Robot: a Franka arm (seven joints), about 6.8 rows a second.
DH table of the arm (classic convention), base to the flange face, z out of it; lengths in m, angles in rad. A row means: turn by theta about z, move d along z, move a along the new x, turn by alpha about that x. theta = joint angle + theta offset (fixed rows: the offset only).
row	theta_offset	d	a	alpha
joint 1	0.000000	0.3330	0.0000	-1.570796
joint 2	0.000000	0.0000	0.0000	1.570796
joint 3	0.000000	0.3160	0.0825	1.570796
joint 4	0.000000	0.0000	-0.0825	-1.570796
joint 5	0.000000	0.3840	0.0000	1.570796
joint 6	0.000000	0.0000	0.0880	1.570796
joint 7	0.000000	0.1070	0.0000	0.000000
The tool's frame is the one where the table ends.
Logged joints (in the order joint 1, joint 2, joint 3, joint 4, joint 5, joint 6, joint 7), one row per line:
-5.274, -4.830, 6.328, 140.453, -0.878, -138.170, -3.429
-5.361, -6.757, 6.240, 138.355, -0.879, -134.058, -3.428
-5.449, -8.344, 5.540, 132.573, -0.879, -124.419, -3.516
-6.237, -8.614, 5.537, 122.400, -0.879, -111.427, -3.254
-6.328, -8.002, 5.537, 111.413, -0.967, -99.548, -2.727
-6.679, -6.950, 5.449, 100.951, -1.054, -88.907, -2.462
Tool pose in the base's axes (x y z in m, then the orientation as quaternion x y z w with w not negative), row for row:
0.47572, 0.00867, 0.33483, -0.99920, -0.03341, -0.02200, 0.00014
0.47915, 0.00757, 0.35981, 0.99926, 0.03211, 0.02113, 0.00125
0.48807, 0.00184, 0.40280, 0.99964, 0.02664, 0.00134, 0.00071
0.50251, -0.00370, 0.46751, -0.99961, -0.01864, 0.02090, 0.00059
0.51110, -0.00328, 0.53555, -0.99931, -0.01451, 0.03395, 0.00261
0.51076, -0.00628, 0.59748, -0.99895, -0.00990, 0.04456, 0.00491
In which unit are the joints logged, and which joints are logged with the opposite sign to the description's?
The joints are logged in degrees. Opposite sign: joint 4, joint 5, joint 6.
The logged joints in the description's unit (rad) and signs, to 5 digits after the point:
-0.09205, -0.08430, 0.11044, -2.45137, 0.01532, 2.41152, -0.05985
-0.09357, -0.11793, 0.10891, -2.41475, 0.01534, 2.33975, -0.05983
-0.09510, -0.14563, 0.09669, -2.31384, 0.01534, 2.17152, -0.06137
-0.10886, -0.15034, 0.09664, -2.13628, 0.01534, 1.94477, -0.05679
-0.11044, -0.13966, 0.09664, -1.94452, 0.01688, 1.73744, -0.04760
-0.11657, -0.12130, 0.09510, -1.76193, 0.01840, 1.55172, -0.04297

